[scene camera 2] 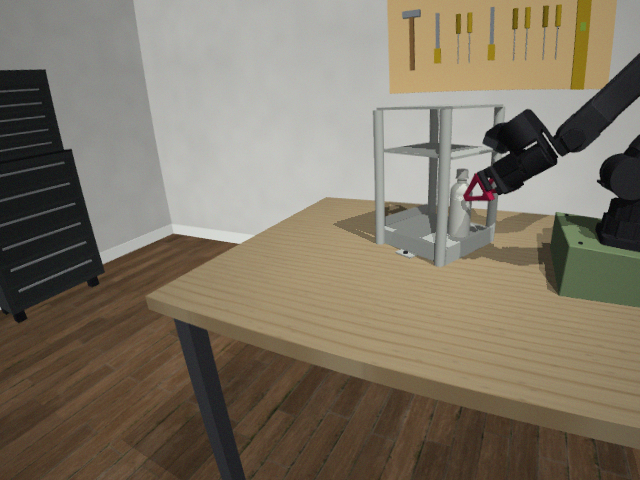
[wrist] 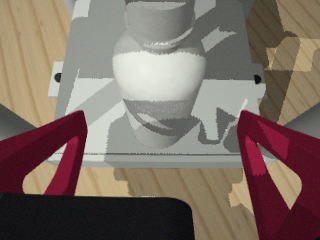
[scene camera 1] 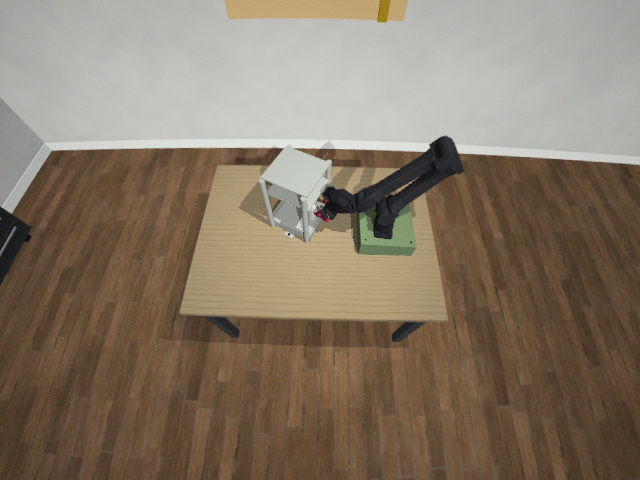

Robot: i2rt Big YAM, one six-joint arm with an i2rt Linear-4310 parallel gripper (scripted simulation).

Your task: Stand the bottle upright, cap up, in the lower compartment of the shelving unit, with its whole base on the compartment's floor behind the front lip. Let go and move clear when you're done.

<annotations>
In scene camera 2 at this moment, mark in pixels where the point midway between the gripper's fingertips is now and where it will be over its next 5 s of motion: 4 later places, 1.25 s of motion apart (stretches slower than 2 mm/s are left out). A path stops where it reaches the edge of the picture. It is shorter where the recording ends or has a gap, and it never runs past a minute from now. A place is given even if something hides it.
The gripper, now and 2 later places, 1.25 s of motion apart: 474,194; 490,195; 525,178
</annotations>
